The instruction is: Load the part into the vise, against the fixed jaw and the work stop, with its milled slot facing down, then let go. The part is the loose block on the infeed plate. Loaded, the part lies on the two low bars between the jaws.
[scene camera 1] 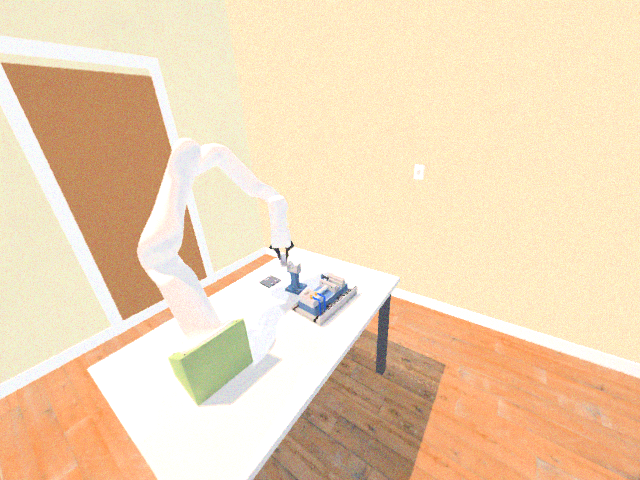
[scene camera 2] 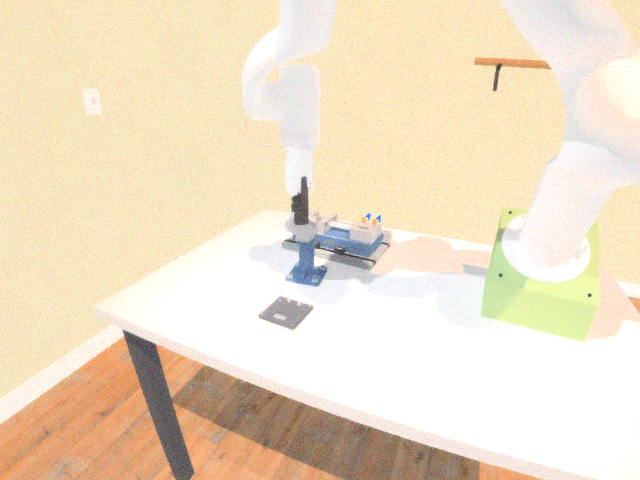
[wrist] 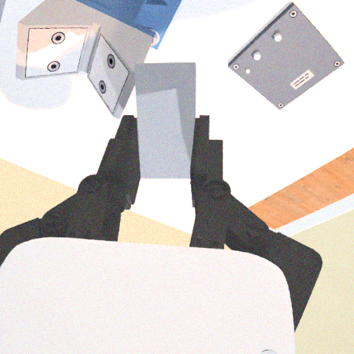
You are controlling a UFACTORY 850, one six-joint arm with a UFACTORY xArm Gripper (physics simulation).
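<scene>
My gripper (scene camera 1: 282, 254) (scene camera 2: 301, 221) (wrist: 168, 134) points down, shut on the part. The part (scene camera 1: 283, 261) (wrist: 165, 135) is a plain grey block that extends past the fingertips in the wrist view. Its milled slot does not show there, so I cannot tell which way it faces. In scene camera 2 the part is hard to tell from the stand's head. The vise (scene camera 1: 312, 308) (scene camera 2: 338, 241) has a blue body and pale jaws, and is apart from the gripper. The infeed plate (scene camera 1: 270, 281) (scene camera 2: 285, 313) (wrist: 300, 55) is dark grey with small pins; no block lies on it.
A blue stand (scene camera 1: 295, 281) (scene camera 2: 306, 256) with a pale, angled two-plate head (scene camera 1: 293, 267) (wrist: 107, 65) rises close beside the held part, between the infeed plate and the vise. The green base block (scene camera 1: 217, 364) (scene camera 2: 537, 315) carries the arm at the other part of the table.
</scene>
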